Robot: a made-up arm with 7 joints.
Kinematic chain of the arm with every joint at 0, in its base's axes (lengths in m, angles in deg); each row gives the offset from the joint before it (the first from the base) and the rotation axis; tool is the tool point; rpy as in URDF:
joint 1: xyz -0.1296 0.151 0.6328 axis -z
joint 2: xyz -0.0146 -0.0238 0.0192 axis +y
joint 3: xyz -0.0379 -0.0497 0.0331 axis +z
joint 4: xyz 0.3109 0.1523 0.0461 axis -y
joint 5: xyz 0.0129 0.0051 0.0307 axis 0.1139 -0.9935 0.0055
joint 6: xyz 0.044 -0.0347 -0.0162 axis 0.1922 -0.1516 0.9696
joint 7: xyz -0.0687 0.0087 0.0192 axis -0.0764 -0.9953 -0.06
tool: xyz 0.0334 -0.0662 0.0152 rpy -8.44 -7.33 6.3
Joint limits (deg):
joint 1: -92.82..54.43
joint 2: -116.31..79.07
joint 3: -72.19..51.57
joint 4: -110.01..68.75
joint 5: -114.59..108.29
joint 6: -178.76..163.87
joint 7: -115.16..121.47
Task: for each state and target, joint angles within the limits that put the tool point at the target. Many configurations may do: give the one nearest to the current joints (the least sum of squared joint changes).
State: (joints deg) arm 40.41 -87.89 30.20 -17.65 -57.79 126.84 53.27
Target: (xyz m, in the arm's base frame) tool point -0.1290 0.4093 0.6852
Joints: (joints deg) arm -9.26 -66.62 51.57 -38.58 -72.96 163.87 48.37
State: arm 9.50 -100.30 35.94 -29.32 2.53 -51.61 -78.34
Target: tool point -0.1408 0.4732 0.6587
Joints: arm 15.35 -99.61 51.57 -24.33 19.27 -106.43 -92.92
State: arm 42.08 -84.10 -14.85 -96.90 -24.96 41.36 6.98
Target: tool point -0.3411 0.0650 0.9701
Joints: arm 49.06 -88.97 -30.27 -76.75 -22.21 11.84 30.85
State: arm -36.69 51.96 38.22 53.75 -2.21 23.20 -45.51
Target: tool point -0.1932 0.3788 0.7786
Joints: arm -44.18 7.01 51.57 67.61 8.39 29.66 -33.93
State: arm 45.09 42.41 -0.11 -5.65 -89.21 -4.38 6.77
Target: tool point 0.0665 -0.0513 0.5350
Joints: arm 53.22 41.06 7.75 -2.02 -91.55 4.91 -5.35
